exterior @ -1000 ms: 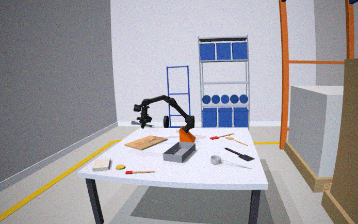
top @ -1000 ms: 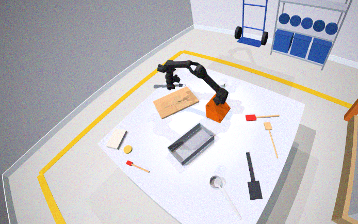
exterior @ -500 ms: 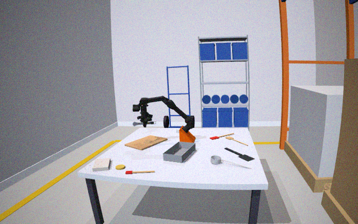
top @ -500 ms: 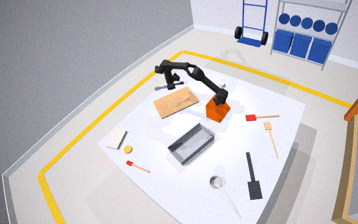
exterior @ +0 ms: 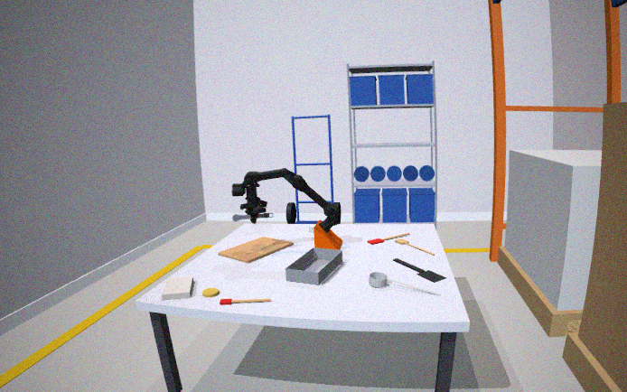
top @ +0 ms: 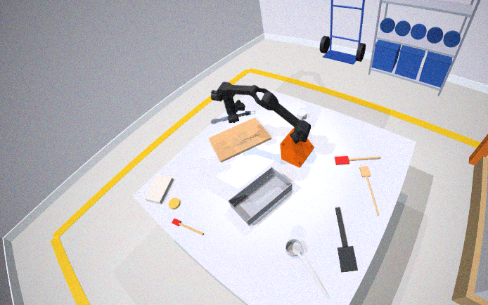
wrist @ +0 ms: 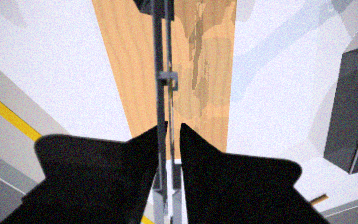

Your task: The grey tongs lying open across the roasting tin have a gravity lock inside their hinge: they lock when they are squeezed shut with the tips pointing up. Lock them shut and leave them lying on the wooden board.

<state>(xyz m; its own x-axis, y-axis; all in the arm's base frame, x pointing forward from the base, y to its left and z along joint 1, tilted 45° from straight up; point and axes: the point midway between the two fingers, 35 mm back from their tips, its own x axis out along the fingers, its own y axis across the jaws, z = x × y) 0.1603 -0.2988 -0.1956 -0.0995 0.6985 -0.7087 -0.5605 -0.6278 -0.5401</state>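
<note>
My gripper tip is now 14 cm above the wooden board. Round my gripper tip: yellow disc: 58 cm ahead, 14 cm below, 6 cm to the left; then grey roasting tin: 42 cm to the left, 24 cm ahead, 12 cm below; then pale block: 60 cm ahead, 14 cm below, 10 cm to the right.
</note>
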